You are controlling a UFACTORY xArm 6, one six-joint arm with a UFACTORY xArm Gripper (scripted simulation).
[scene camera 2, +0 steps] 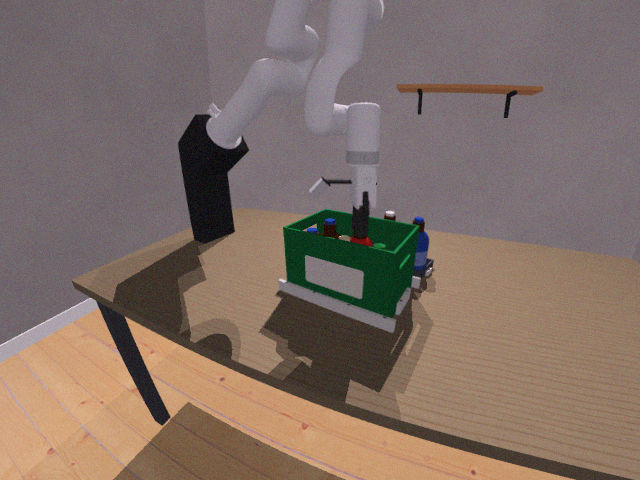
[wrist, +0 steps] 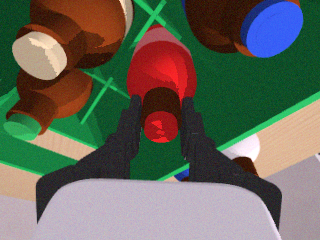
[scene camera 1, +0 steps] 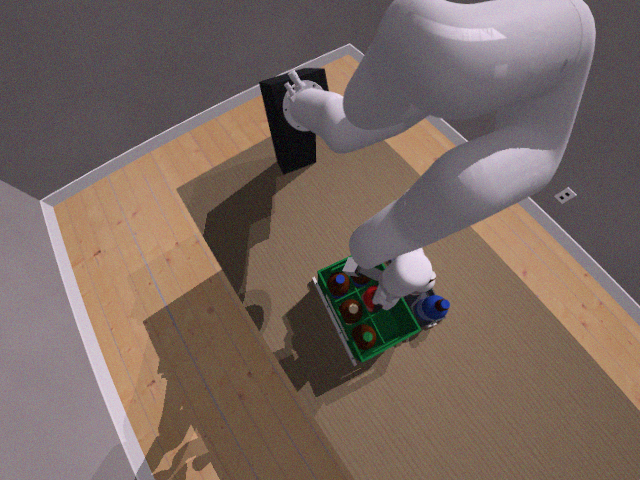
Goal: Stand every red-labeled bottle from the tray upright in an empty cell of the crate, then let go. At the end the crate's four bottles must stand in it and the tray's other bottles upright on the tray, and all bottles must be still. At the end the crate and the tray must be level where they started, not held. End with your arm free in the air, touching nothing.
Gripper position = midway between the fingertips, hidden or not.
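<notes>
Red-labeled bottle (wrist: 161,71) visible. Green crate (scene camera 2: 374,279) visible, likewise in the wrist view (wrist: 237,95). My gripper appears at (scene camera 1: 378,294) and, in the wrist view, at (wrist: 161,108).
</notes>
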